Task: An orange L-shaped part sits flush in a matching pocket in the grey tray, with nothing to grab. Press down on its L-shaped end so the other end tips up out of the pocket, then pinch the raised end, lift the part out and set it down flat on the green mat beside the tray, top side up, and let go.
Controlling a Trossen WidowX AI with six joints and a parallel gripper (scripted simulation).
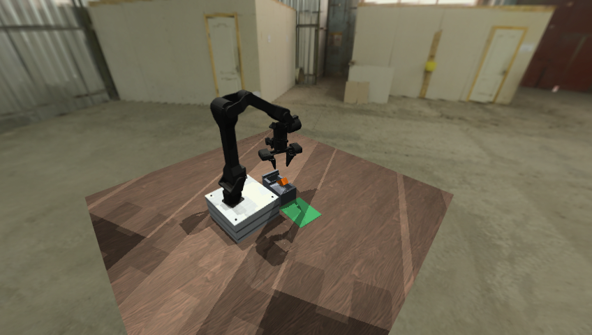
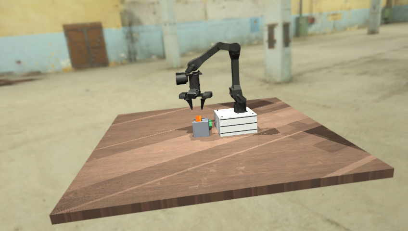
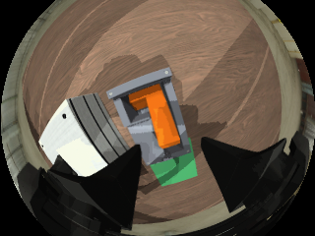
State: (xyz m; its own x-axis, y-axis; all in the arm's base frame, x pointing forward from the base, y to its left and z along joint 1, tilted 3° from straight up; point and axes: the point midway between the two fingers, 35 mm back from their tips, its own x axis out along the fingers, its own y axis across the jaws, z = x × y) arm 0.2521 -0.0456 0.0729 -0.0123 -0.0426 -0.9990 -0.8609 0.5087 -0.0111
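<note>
Right now my gripper tip is 1 cm past the orange L-shaped part, 2 cm to the right of it and 10 cm above it. The rest, counted from my gripper tip: green mat: 6 cm behind, 15 cm to the right, 16 cm below.
</note>
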